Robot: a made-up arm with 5 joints.
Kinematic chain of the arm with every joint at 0, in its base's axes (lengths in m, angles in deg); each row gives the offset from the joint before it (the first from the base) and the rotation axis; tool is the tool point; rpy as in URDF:
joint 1: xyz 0.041 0 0.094 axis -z
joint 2: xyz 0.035 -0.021 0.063 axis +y
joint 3: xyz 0.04 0 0.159 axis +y
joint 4: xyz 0.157 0 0.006 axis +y
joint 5: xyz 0.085 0.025 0 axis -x
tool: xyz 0 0 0 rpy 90 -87.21 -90
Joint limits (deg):
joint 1: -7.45..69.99
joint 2: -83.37..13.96
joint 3: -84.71..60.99
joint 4: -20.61..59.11
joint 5: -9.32..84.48
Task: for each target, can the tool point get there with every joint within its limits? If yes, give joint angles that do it. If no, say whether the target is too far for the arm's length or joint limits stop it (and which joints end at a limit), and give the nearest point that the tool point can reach.
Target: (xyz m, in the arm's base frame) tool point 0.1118 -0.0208 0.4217
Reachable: yes | joints 19.51 -66.44 14.42 26.22 18.78
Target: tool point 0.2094 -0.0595 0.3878
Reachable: yes | joints 20.73 -43.60 28.61 -14.33 9.06
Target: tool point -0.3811 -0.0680 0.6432
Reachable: no: too far | nearest point -0.2023 -0.0278 0.4513 | short by 0.265 m
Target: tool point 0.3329 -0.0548 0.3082
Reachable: yes | joints 11.41 -1.02 -10.27 43.34 21.69
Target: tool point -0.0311 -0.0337 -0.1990
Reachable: no: joint limits stop it (at a limit: joint 1, joint 2, joint 3) | nearest point 0.0875 -0.1161 0.0736 | short by 0.308 m
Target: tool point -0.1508 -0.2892 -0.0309
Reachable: no: joint limits stop it (at a limit: joint 1, joint 2, joint 3) | nearest point 0.1064 -0.1679 0.0693 | short by 0.302 m
